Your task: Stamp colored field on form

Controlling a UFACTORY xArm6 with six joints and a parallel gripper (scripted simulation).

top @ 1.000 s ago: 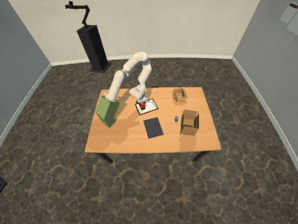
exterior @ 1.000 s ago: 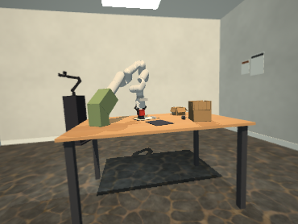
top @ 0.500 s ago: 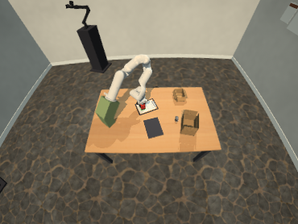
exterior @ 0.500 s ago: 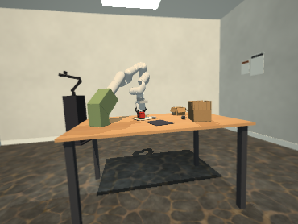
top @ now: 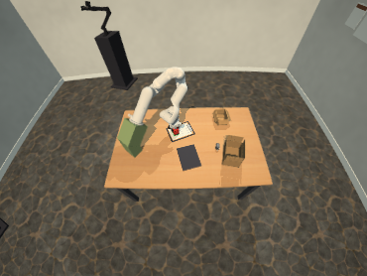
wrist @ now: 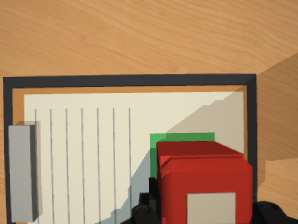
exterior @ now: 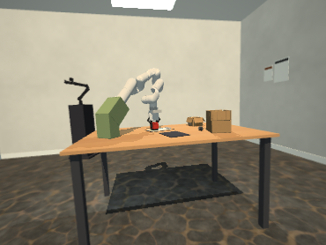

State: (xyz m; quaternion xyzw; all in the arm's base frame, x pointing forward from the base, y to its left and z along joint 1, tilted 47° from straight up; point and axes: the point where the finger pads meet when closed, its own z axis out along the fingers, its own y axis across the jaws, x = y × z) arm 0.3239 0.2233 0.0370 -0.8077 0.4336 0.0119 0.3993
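Right now the red stamp is right at my hand. From my hand the other things lie so: small dark object: 440 mm ahead, 60 mm to the right, 30 mm below; then form: 60 mm ahead, 40 mm to the left, 40 mm below; then dark mat: 230 mm to the right, 220 mm ahead, 40 mm below.
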